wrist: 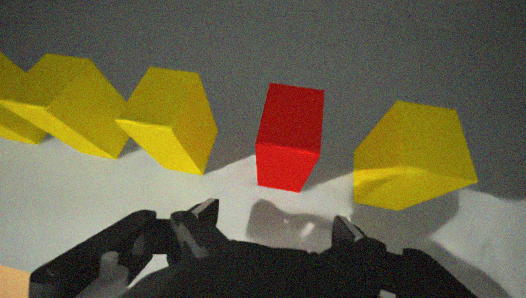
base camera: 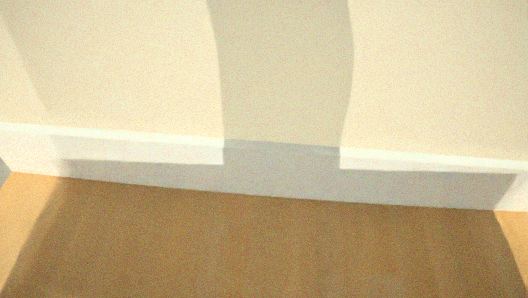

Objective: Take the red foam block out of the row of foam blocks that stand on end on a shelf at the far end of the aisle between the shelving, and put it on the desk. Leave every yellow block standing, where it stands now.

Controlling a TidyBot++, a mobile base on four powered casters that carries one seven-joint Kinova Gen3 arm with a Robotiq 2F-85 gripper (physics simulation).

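Frame: origin at the arm's base, x ahead, y left, z up, level; centimetres.
Where they show: gripper, fingertip midpoint: (wrist: 274,219).
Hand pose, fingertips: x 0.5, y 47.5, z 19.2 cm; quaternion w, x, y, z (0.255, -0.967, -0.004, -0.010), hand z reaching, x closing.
Observation:
Each offset is from my fingertips to the top centre of the thing. "*": to the spot under its first point. Level surfaces: height alone.
The red block {dx +0.4, dy +7.1, dz +3.4 cm} (wrist: 288,137) stands on end on the light shelf {dz -5.6 cm} (wrist: 65,200) in the wrist view, a little right of the middle. Yellow blocks stand in the same row: one yellow block {dx +10.6, dy +6.7, dz +3.4 cm} (wrist: 412,155) to its right, and to its left a near yellow block {dx -10.3, dy +7.6, dz +3.4 cm} (wrist: 172,120), then another yellow block {dx -20.8, dy +8.0, dz +3.4 cm} (wrist: 82,107) and part of a further yellow block {* dx -29.1, dy +6.8, dz -2.1 cm} (wrist: 17,117) at the left edge. Gaps show on both sides of the red block. My gripper (wrist: 274,219) is open and empty. The red block appears in front of the fingers, roughly in line with the space between them, and not between the fingertips.
In the base camera view a cream wall (base camera: 125,65) with a white baseboard (base camera: 125,147) stands ahead, above the wooden floor {dz -58.9 cm} (base camera: 275,245). A broad shadow falls on the wall and floor. In the wrist view a dark grey surface {dz -5.6 cm} (wrist: 300,40) lies behind the blocks. The gripper's shadow falls on the shelf.

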